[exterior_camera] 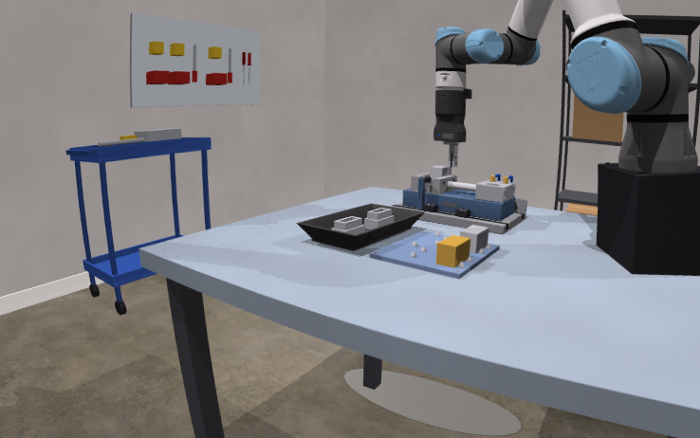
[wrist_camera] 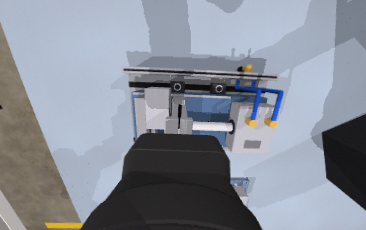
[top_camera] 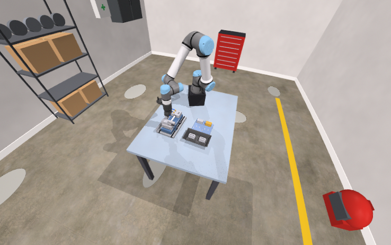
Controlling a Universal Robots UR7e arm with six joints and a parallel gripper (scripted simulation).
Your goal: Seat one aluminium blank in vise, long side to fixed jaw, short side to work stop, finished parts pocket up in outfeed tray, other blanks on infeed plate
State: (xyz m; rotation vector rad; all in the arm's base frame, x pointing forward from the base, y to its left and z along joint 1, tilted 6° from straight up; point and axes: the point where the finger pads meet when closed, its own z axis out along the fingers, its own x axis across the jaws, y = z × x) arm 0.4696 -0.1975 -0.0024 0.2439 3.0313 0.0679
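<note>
Now: the vise 30 mm behind my hand, 40 mm to the left of it and 100 mm below it. Round my hand: brass blank: 120 mm behind, 400 mm to the left, 110 mm below.
</note>
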